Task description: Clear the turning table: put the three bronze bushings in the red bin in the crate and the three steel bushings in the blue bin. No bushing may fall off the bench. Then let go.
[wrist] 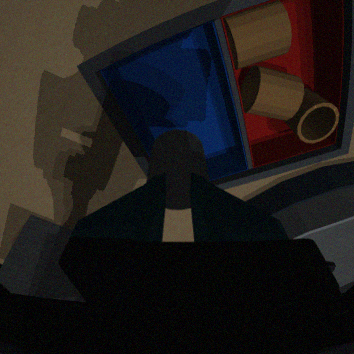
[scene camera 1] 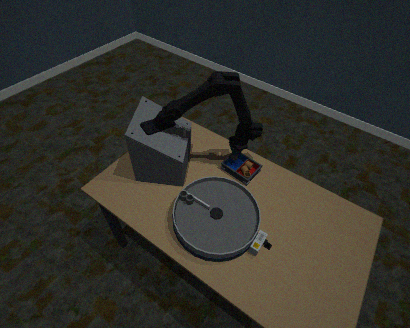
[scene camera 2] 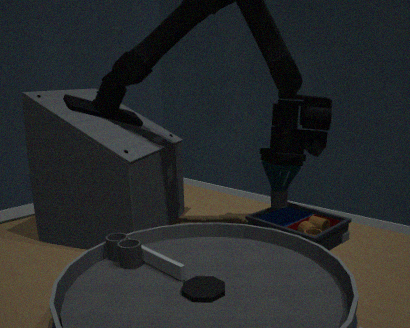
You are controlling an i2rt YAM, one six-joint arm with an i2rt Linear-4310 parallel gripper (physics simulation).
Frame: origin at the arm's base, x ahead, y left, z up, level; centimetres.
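Seen in the pictures: gripper, fingertip midpoint: [wrist: 177, 177] [scene camera 1: 234, 155] [scene camera 2: 278, 195]; arm's base, origin of the base link: [scene camera 1: 158, 125] [scene camera 2: 103, 112].
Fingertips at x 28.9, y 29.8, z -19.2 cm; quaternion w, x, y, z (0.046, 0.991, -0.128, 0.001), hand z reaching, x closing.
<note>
Pixels of each thing's top centre, then the offset from my fingertips to it. "*": a spot on its surface instead.
- upright grey steel bushing, middle of its top: [wrist: 177, 189] [scene camera 2: 279, 189] dx +0.0, dy +0.2, dz +1.4 cm
- turning table, middle of its top: [scene camera 2: 203, 286] [wrist: 318, 272] [scene camera 1: 216, 212] dx +18.8, dy -32.3, dz -3.2 cm
- pale bar, surface spot: [scene camera 2: 162, 262] [scene camera 1: 201, 203] * dx +10.5, dy -34.5, dz -2.2 cm
- turntable's dark hub, middle of its top: [scene camera 2: 203, 286] [scene camera 1: 216, 212] dx +18.8, dy -32.3, dz -3.2 cm
- small box with a dark knob, middle of its top: [scene camera 1: 259, 240] dx +41.6, dy -27.3, dz -3.5 cm
My gripper [scene camera 1: 237, 151] [scene camera 2: 280, 188] [wrist: 177, 177] is over the blue end of the crate, its fingertips at the top opening of an upright grey steel bushing [scene camera 2: 279, 199] [wrist: 178, 150], which hangs from them. The blue bin [scene camera 1: 234, 162] [scene camera 2: 285, 216] [wrist: 200, 90] shows no bushing lying in it. Three bronze bushings [wrist: 260, 35] [wrist: 275, 95] [wrist: 318, 122] lie in the red bin [wrist: 257, 127]. Two steel bushings [scene camera 1: 183, 194] [scene camera 1: 189, 198] [scene camera 2: 116, 245] [scene camera 2: 130, 254] stand side by side near the rim of the turning table [scene camera 1: 225, 235] [scene camera 2: 250, 295].
A pale bar [scene camera 1: 201, 202] [scene camera 2: 162, 262] runs from near the turntable's dark hub [scene camera 1: 216, 213] [scene camera 2: 203, 288] to the two standing bushings. The grey pedestal [scene camera 1: 157, 160] [scene camera 2: 80, 185] stands at the left. A small box with a dark knob [scene camera 1: 259, 242] sits beside the turntable.
</note>
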